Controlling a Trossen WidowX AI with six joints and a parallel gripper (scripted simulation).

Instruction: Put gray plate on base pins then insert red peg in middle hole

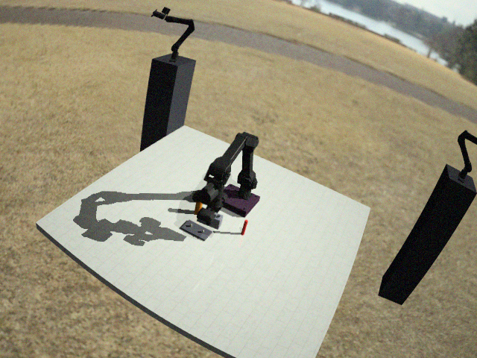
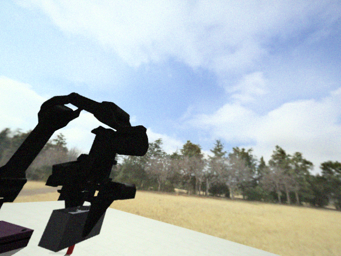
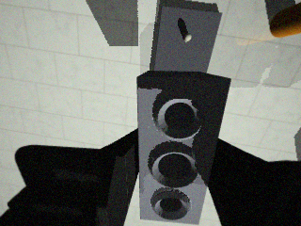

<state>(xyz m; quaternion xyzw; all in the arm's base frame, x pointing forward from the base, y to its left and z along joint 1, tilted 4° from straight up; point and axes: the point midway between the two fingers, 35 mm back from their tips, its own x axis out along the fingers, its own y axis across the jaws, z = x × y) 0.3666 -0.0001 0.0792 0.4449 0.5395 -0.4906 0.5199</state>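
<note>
Now: the gray base 1 cm behind my gripper tip, 6 cm to the right of it and 9 cm below it. The rest, counted from my gripper tip: orange cylinder (12 cm behind, 12 cm to the right, 5 cm below); red peg (13 cm behind, 11 cm to the left, 5 cm below); gray plate (3 cm above).
</note>
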